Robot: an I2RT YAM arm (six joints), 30 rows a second.
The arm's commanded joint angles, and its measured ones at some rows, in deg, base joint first. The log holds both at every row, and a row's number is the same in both.
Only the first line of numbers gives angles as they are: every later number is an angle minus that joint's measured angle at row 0.
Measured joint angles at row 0:
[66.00 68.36 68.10 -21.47 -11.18 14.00]
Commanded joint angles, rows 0 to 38:
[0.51 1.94 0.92 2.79 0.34 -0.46]
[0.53 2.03 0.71 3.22 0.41 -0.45]
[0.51 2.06 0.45 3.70 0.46 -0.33]
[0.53 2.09 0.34 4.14 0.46 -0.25]
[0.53 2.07 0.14 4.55 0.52 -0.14]
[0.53 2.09 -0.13 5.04 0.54 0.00]
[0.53 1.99 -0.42 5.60 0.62 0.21]
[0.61 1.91 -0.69 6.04 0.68 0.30]
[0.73 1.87 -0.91 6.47 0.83 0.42]
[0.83 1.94 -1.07 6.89 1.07 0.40]
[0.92 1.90 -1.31 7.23 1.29 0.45]
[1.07 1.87 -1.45 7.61 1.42 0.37]
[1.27 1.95 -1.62 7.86 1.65 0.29]
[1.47 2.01 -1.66 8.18 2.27 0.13]
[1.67 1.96 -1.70 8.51 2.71 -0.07]
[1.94 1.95 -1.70 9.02 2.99 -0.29]
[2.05 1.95 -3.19 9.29 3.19 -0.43]
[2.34 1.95 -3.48 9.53 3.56 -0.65]
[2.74 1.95 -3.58 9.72 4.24 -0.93]
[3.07 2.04 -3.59 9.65 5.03 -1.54]
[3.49 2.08 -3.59 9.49 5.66 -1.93]
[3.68 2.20 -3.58 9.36 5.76 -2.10]
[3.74 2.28 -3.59 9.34 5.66 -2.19]
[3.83 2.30 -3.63 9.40 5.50 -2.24]
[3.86 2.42 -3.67 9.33 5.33 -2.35]
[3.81 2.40 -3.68 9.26 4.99 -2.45]
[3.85 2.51 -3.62 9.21 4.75 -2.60]
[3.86 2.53 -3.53 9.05 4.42 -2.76]
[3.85 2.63 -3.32 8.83 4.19 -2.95]
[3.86 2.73 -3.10 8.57 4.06 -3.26]
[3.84 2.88 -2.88 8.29 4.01 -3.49]
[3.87 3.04 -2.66 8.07 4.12 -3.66]
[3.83 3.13 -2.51 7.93 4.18 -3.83]
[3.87 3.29 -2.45 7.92 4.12 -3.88]
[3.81 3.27 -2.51 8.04 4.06 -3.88]
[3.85 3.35 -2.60 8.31 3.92 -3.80]
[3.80 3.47 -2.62 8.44 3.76 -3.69]
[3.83 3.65 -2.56 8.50 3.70 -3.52]
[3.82 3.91 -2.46 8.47 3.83 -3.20]
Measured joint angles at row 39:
[2.42 -2.01 -1.64 3.82 5.88 -2.40]
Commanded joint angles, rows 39 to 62:
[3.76 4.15 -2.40 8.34 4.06 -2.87]
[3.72 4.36 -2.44 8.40 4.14 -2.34]
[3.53 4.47 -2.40 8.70 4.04 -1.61]
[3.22 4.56 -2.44 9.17 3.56 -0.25]
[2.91 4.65 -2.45 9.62 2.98 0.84]
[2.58 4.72 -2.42 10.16 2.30 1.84]
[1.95 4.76 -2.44 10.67 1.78 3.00]
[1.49 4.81 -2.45 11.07 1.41 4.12]
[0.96 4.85 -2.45 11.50 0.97 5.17]
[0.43 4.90 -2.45 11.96 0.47 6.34]
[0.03 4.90 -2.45 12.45 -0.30 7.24]
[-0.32 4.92 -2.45 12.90 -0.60 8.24]
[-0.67 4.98 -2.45 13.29 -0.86 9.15]
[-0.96 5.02 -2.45 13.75 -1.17 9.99]
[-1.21 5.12 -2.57 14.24 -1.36 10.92]
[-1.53 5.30 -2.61 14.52 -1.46 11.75]
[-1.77 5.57 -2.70 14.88 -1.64 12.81]
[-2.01 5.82 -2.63 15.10 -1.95 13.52]
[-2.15 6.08 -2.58 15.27 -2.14 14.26]
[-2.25 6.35 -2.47 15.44 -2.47 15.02]
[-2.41 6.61 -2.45 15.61 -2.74 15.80]
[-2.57 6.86 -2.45 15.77 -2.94 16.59]
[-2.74 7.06 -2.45 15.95 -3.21 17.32]
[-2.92 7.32 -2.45 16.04 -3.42 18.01]
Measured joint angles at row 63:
[-3.19 -1.66 -1.27 7.10 -1.66 12.63]
